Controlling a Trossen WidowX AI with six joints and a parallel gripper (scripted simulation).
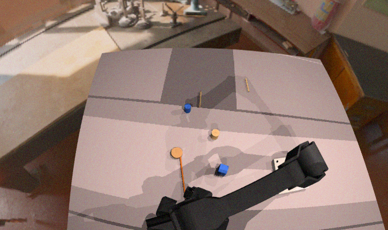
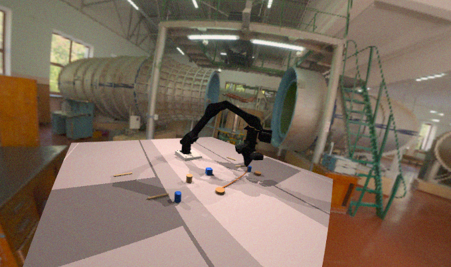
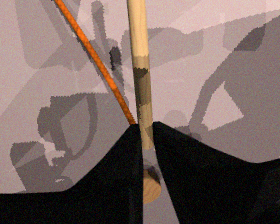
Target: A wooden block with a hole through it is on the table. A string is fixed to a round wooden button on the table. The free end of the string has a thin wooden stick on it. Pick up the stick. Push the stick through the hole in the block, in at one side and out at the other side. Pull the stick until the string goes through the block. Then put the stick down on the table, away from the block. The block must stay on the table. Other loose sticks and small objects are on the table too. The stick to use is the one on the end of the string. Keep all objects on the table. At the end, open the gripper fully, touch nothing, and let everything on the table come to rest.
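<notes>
My gripper tip is now 120 mm past the blue cube, 160 mm to the left of it and 40 mm above it. Also, from my gripper tip: round wooden button 30 mm ahead, 240 mm to the right, 50 mm below; short wooden cylinder 110 mm behind, 300 mm to the right, 40 mm below; thin wooden stick 10 mm behind, 10 mm to the right.
</notes>
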